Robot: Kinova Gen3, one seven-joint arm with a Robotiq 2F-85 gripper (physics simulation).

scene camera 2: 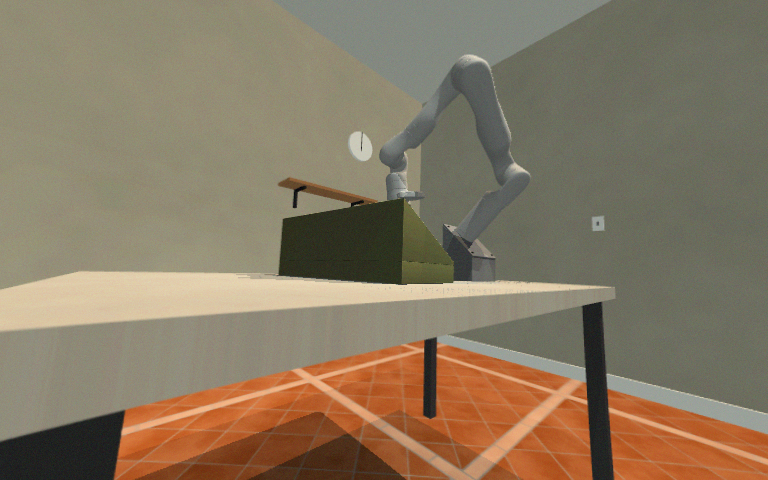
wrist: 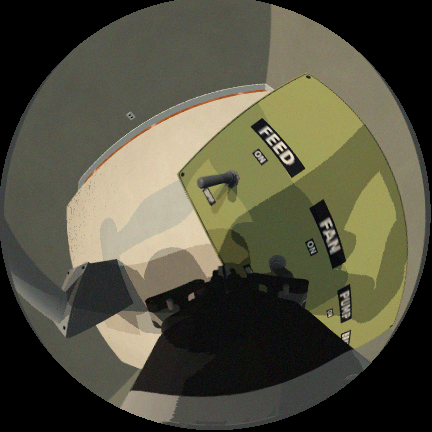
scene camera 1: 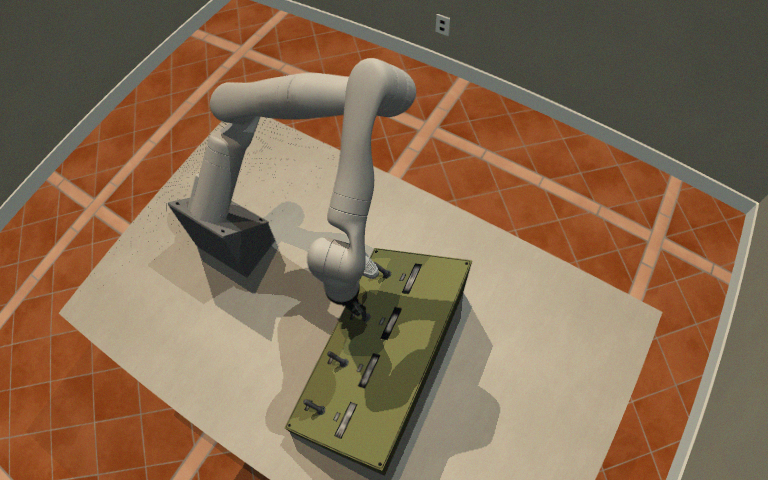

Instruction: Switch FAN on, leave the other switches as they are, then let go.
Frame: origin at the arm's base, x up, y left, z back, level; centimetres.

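Where they show: gripper, between the fingertips: [wrist: 223, 271]; arm's base, origin of its link: [scene camera 2: 464, 235] [wrist: 60, 307] [scene camera 1: 208, 214].
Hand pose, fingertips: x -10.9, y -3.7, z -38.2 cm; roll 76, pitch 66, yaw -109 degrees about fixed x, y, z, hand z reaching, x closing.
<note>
Each offset is from my fingertips to the top centre of the thing. Level surfaces: height alone.
The green sloped console [scene camera 1: 419, 350] [scene camera 2: 339, 243] [wrist: 320, 105] bears toggle levers. The FAN lever @(dx +6.3, dy -2.0, dz -6.0 cm) [wrist: 277, 262] shows beside the FAN label @(dx +5.2, dy -2.1, dz -12.9 cm) [wrist: 328, 234]; my gripper's linkage covers part of it, and its tilt cannot be read. My gripper [scene camera 1: 357, 310] [wrist: 223, 271] is shut and empty, low over the console's near edge at the FAN lever, on its OFF-label side; contact cannot be told. The FEED lever @(dx +5.0, dy +10.0, dz -4.8 cm) [scene camera 1: 383, 272] [wrist: 217, 180] leans toward its OFF label. The PUMP lever @(dx +5.0, dy -14.0, dz -4.6 cm) [scene camera 1: 338, 359] and the end lever @(dx +5.0, dy -26.0, dz -4.5 cm) [scene camera 1: 313, 406] lean the same way. The console hides my fingertips in scene camera 2.
The console stands on a pale table @(dx -8.1 cm) [scene camera 1: 538, 339] [scene camera 2: 169, 316]. The arm's dark base mount [scene camera 1: 226, 243] [scene camera 2: 472, 260] [wrist: 97, 295] stands behind the console's lever side. The FEED lever stands on one side of my gripper and the PUMP lever on the other. A wall shelf [scene camera 2: 328, 190] is in the background.
</note>
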